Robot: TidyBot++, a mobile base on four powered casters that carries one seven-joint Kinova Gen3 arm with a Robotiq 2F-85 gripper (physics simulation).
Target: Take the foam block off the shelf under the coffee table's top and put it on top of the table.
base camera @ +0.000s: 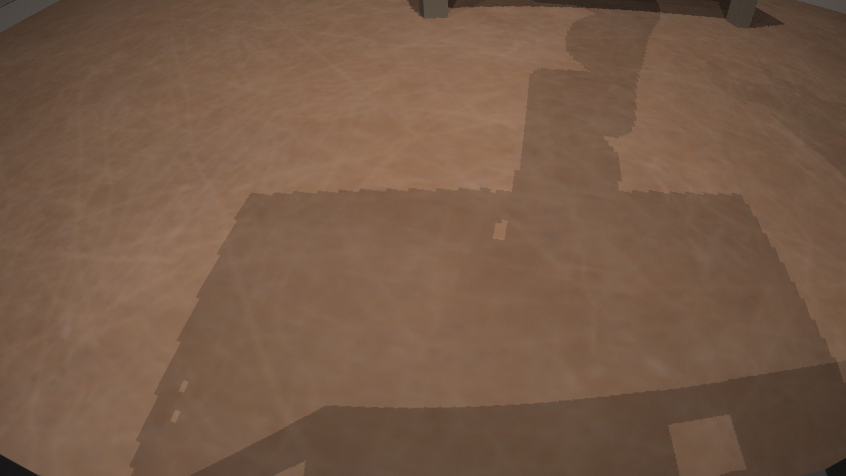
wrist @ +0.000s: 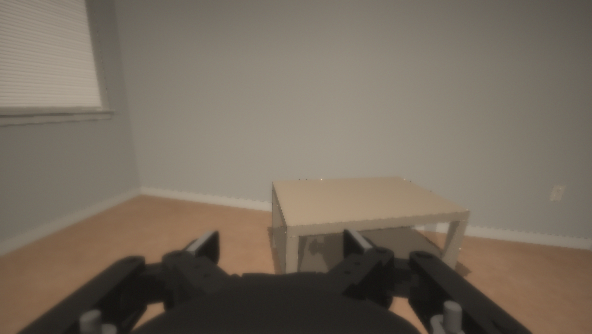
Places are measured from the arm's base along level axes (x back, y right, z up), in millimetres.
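Where they show: gripper, between the fingertips: point(wrist: 281, 244).
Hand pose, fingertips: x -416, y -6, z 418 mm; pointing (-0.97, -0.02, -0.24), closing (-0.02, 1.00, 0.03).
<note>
After its pixels a point has its place.
The coffee table point(wrist: 365, 200) {y 392, x -1337, z 54 mm} stands ahead and a little to the right in the wrist view, seen from above its top. No block shows on its top. Part of its lower shelf point(wrist: 400, 242) {y 667, x -1421, z -247 mm} shows under the top, in shadow. The yellow foam block does not show in either view. In the base camera view the feet of two table legs point(base camera: 434, 7) {y 17, x -1074, z -372 mm} point(base camera: 741, 11) {y 831, x -1229, z -351 mm} show at the top edge. My gripper point(wrist: 281, 244) {y -6, x -416, z 418 mm} is open and empty, short of the table; its right finger overlaps the table's front in the wrist view.
A grey wall point(wrist: 325, 90) {y 246, x -2010, z 624 mm} rises behind the table, with a white baseboard and an outlet point(wrist: 557, 193) {y 1859, x -1637, z 1 mm} at the right. A window with blinds point(wrist: 47, 55) {y -1607, x -1867, z 785 mm} is at the upper left. The brown floor point(base camera: 354, 130) {y -93, x -645, z -397 mm} point(wrist: 200, 220) {y -698, x -1900, z -397 mm} bears the robot's shadow in the base camera view.
</note>
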